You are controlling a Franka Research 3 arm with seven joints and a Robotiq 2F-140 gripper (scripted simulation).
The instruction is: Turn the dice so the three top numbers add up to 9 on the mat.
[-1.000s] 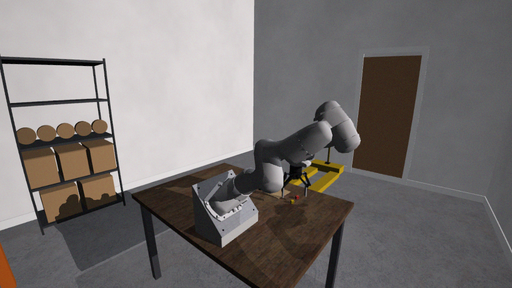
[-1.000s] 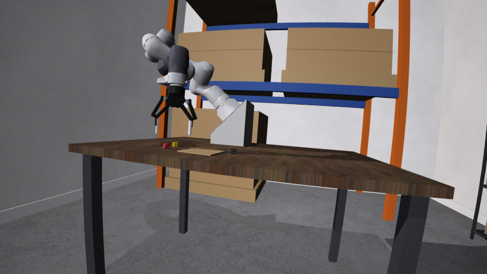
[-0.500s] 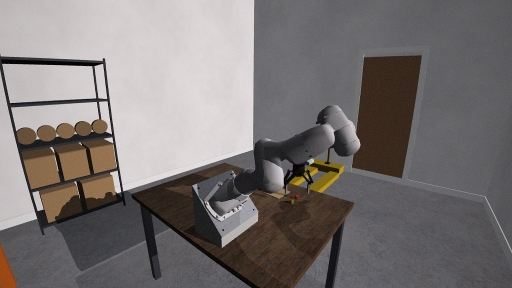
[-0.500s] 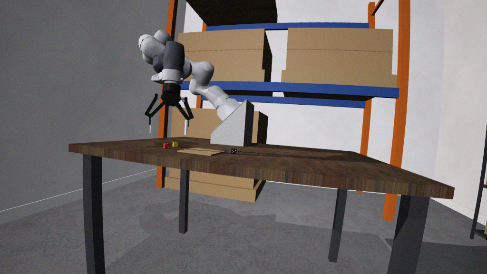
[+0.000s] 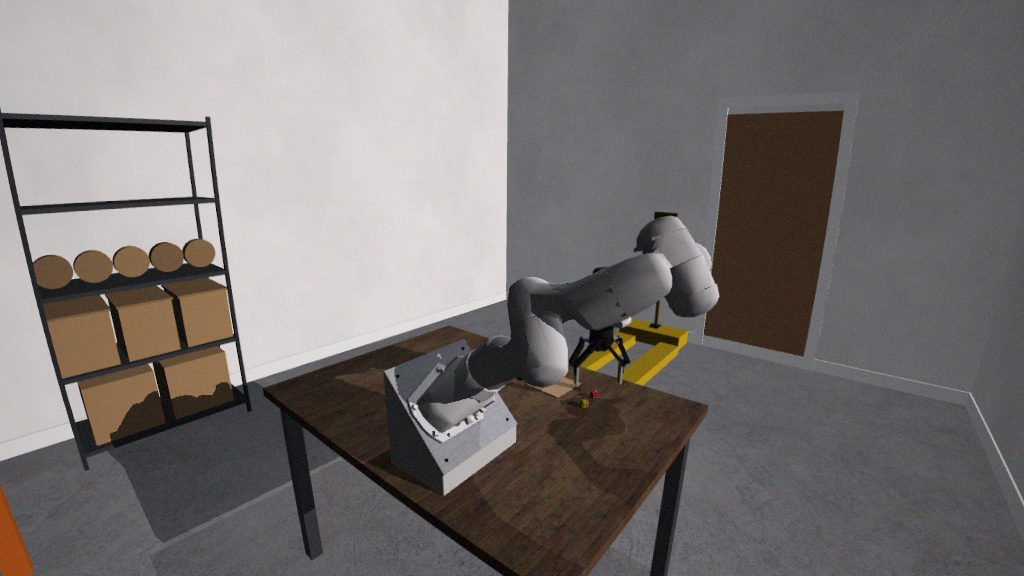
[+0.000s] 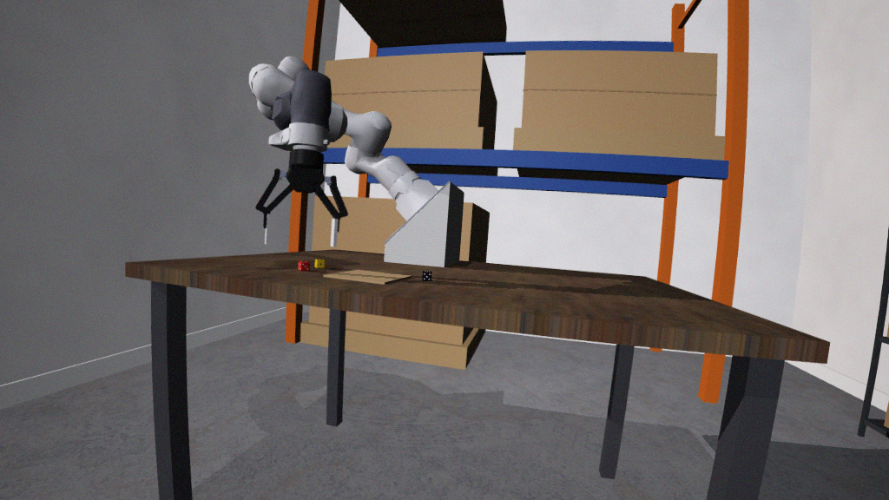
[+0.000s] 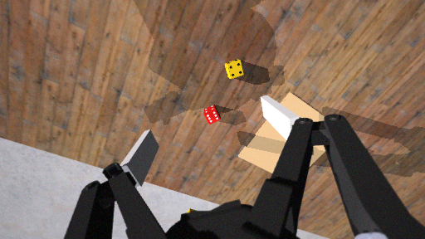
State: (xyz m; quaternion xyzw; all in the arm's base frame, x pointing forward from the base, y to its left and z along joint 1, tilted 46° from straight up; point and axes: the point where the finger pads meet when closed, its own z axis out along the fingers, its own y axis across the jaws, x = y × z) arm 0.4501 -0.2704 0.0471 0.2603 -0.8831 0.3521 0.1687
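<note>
The red die lies 60 mm below my hand and 10 mm to the left of it. Round my hand: yellow die: 70 mm behind, 60 mm below, 20 mm to the left; black die: 290 mm to the left, 60 mm below; tan mat: 170 mm to the left, 60 mm below, 20 mm ahead.
</note>
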